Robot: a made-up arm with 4 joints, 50 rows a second.
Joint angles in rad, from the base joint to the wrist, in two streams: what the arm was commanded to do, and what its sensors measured. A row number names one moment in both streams.
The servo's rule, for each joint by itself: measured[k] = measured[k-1] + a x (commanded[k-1-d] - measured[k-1]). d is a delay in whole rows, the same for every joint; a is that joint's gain. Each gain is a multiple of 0.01, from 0.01 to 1. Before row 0 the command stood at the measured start. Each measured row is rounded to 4 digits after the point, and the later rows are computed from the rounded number. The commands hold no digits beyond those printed.
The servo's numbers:
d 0
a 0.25 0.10 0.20 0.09
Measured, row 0:
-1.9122 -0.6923 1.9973 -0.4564
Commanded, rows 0 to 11:
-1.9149 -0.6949 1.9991 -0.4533
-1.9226 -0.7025 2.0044 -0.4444
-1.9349 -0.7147 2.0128 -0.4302
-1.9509 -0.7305 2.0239 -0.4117
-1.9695 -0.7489 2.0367 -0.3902
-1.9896 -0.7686 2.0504 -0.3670
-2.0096 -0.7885 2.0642 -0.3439
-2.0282 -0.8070 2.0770 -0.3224
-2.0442 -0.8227 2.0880 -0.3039
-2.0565 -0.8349 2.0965 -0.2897
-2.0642 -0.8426 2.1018 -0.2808
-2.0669 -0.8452 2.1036 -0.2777
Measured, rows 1 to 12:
-1.9129 -0.6926 1.9977 -0.4561
-1.9153 -0.6936 1.9990 -0.4550
-1.9202 -0.6957 2.0018 -0.4528
-1.9279 -0.6992 2.0062 -0.4491
-1.9383 -0.7042 2.0123 -0.4438
-1.9511 -0.7106 2.0199 -0.4369
-1.9657 -0.7184 2.0288 -0.4285
-1.9813 -0.7273 2.0384 -0.4190
-1.9970 -0.7368 2.0483 -0.4086
-2.0119 -0.7466 2.0579 -0.3979
-2.0250 -0.7562 2.0667 -0.3874
-2.0355 -0.7651 2.0741 -0.3775

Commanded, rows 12 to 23:
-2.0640 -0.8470 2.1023 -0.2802
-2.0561 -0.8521 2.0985 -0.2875
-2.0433 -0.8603 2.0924 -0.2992
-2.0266 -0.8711 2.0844 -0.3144
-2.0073 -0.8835 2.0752 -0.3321
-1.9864 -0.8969 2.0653 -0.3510
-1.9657 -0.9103 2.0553 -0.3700
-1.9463 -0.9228 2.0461 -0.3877
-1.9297 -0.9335 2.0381 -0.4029
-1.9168 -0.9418 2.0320 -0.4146
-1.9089 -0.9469 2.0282 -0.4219
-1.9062 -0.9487 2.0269 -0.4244
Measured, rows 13 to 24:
-2.0426 -0.7733 2.0797 -0.3687
-2.0460 -0.7812 2.0835 -0.3614
-2.0453 -0.7891 2.0853 -0.3558
-2.0406 -0.7973 2.0851 -0.3521
-2.0323 -0.8059 2.0831 -0.3503
-2.0208 -0.8150 2.0795 -0.3504
-2.0070 -0.8245 2.0747 -0.3522
-1.9918 -0.8343 2.0690 -0.3554
-1.9763 -0.8442 2.0628 -0.3597
-1.9614 -0.8540 2.0566 -0.3646
-1.9483 -0.8633 2.0509 -0.3698
-1.9378 -0.8718 2.0461 -0.3747

